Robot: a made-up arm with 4 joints. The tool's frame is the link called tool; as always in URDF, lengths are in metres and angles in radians.
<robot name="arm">
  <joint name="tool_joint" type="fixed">
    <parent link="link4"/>
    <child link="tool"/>
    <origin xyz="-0.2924 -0.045 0.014" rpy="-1.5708 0 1.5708"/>
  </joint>
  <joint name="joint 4" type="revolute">
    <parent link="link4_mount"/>
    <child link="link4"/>
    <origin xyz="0.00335 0.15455 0.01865" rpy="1.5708 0 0"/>
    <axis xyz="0 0 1"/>
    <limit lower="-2.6" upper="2.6" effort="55" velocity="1"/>
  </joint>
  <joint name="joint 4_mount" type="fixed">
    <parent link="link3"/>
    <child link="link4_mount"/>
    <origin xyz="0.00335 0.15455 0.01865" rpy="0 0 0"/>
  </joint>
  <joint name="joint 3" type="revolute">
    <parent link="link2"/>
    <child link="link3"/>
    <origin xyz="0.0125 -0.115 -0.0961" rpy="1.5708 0 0"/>
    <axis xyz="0 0 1"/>
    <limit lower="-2.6" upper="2.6" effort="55" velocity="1.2"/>
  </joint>
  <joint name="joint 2" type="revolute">
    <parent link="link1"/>
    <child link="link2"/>
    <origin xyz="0.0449 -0.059 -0.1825" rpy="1.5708 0 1.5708"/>
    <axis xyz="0 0 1"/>
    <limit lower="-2.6" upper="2.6" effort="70" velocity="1.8"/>
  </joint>
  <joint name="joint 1" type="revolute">
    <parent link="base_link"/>
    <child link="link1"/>
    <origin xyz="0 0 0.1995" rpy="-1.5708 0 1.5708"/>
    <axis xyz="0 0 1"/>
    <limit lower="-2.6" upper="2.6" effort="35" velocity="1.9"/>
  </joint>
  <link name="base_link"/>
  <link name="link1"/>
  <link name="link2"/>
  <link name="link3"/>
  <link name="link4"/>
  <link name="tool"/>
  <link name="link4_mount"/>
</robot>
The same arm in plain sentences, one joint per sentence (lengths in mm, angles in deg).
The arm has four revolute joints in a row. What follows holds with every joint at zero, and every direction is one of the base frame's. Joint 1 sits 199.5 mm along +z from the base frame's origin and turns about -x, from -148.97 to 148.97 deg. Joint 2 sits 182.5 mm along +x and 44.9 mm along +y and 59 mm along +z from joint 1 and turns about +y, from -148.97 to 148.97 deg. Joint 3 sits 115 mm along +x and 96.1 mm along -y and 12.5 mm along -z from joint 2 and turns about +x, from -148.97 to 148.97 deg. Joint 4 sits 37.3 mm along +x and 309.1 mm along +y and 6.7 mm along -z from joint 3 and turns about -y, from -148.97 to 148.97 deg. The tool frame, which is the frame that the pose is given for, sits 45 mm along -x and 14 mm along -y and 292.4 mm along +z from joint 4; its axes are the base frame's turned by roll 0, pitch 0 and yaw 0 deg (as in URDF: about the fixed x, then y, then z).
